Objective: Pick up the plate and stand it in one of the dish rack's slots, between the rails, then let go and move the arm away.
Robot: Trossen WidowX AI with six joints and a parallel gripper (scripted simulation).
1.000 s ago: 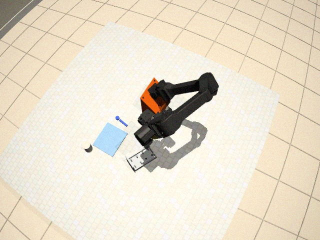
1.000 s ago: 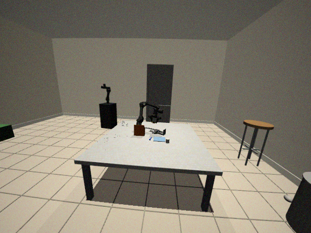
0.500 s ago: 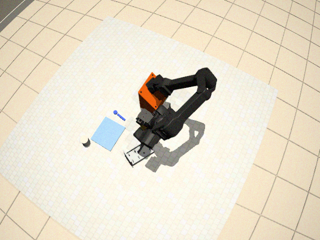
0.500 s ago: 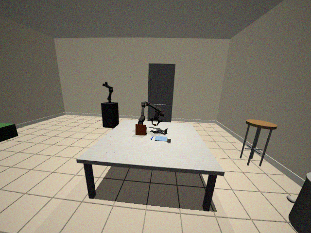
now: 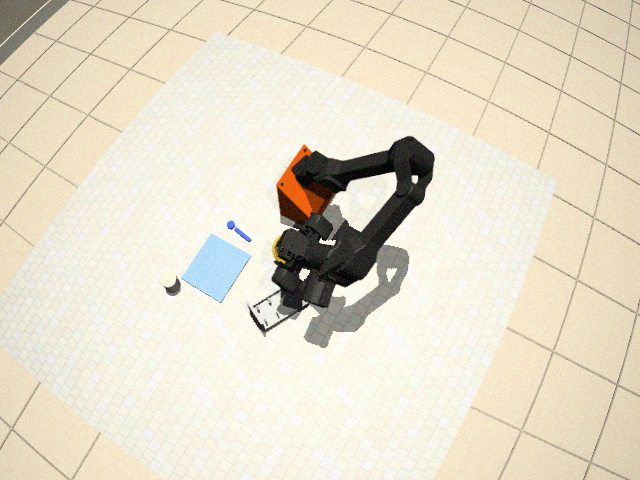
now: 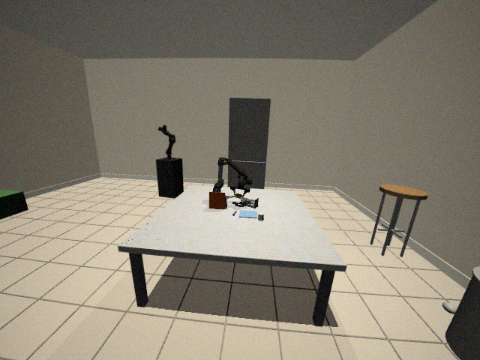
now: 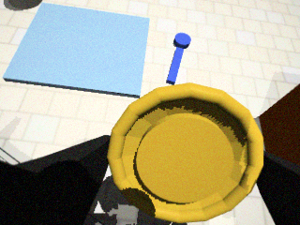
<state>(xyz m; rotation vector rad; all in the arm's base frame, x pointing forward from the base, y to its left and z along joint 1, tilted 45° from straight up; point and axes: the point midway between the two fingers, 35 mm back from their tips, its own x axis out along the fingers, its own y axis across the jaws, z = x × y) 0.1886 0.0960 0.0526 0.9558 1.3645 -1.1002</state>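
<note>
Now: the grey dish rack 100 mm ahead of my gripper tip, 60 mm to the left of it and 80 mm below it. From my gripper tip the other things lie so: blue spoon 170 mm to the right, 100 mm below; light blue mat 120 mm ahead, 140 mm to the right, 100 mm below; yellow plate 10 mm to the left, 10 mm above.
</note>
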